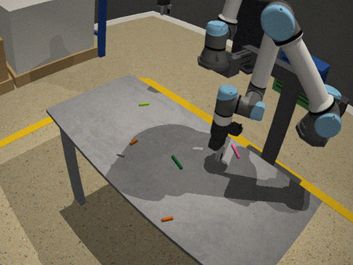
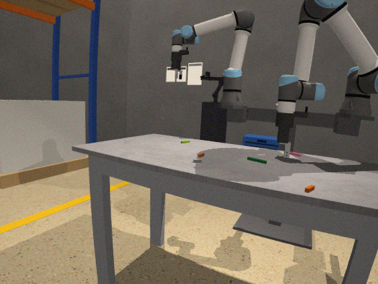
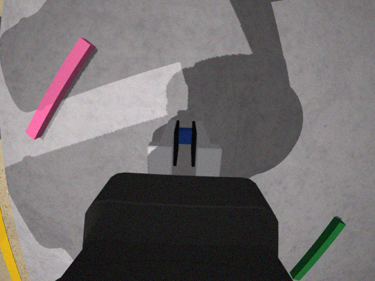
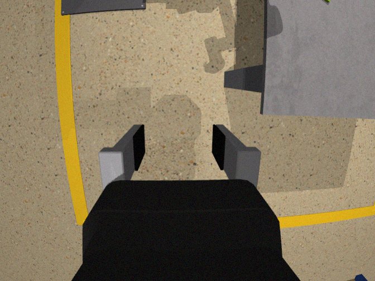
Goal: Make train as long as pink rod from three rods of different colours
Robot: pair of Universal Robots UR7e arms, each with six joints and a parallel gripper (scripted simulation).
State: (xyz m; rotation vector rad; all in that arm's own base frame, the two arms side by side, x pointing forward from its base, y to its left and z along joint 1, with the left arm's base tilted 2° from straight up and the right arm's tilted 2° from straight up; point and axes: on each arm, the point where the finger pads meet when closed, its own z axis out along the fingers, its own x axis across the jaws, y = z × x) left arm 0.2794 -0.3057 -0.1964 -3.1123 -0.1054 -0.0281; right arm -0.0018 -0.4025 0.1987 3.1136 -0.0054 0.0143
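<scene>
Right now the blue rod is 2 cm below my left hand. Also, from my left hand: pink rod (11 cm behind, 1 cm to the left, 2 cm below); green rod (17 cm ahead, 8 cm to the right, 2 cm below); grey rod (35 cm ahead, 23 cm to the right, 2 cm below).
</scene>
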